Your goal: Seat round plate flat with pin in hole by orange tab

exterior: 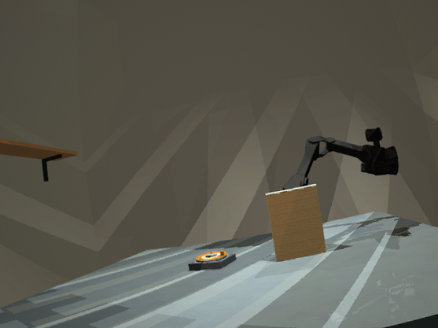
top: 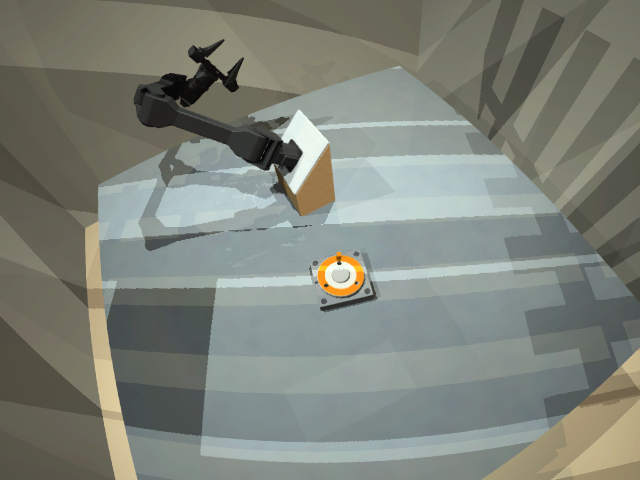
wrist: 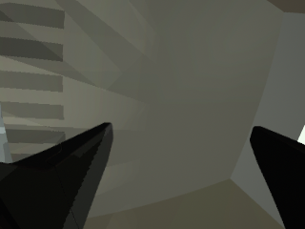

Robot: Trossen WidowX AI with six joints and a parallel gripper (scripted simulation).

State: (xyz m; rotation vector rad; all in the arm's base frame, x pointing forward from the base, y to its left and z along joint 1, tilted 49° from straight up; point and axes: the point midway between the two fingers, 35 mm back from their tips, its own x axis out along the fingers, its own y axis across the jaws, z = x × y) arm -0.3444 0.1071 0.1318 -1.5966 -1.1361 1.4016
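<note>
My gripper tip is now 65 cm short of the square base, 30 cm above it and 4 cm to the left of it.
</note>
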